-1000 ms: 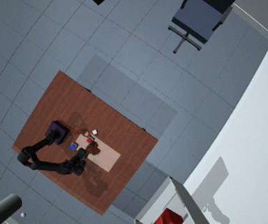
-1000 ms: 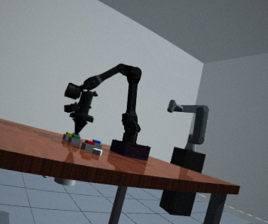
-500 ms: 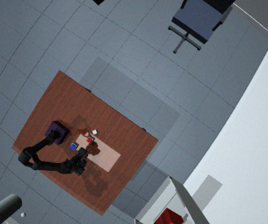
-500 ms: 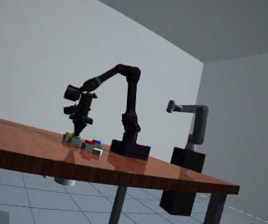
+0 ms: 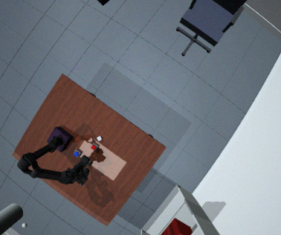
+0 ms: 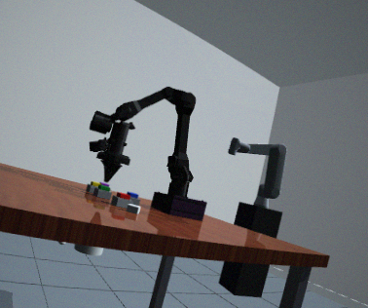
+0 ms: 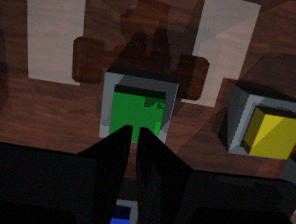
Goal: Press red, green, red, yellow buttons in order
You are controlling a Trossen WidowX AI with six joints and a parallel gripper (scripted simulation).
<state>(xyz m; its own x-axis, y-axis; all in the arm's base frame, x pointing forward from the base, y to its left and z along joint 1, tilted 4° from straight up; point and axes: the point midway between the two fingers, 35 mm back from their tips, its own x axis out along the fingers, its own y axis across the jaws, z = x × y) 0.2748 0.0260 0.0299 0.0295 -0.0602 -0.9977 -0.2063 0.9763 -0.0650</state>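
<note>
Now: the green button 20 mm below my gripper tip. Also, from my gripper tip: blue button: 100 mm behind, 20 mm below, 10 mm to the right; yellow button: 100 mm to the right, 20 mm below, 20 mm ahead; red button: 140 mm to the left, 50 mm behind, 20 mm below.
</note>
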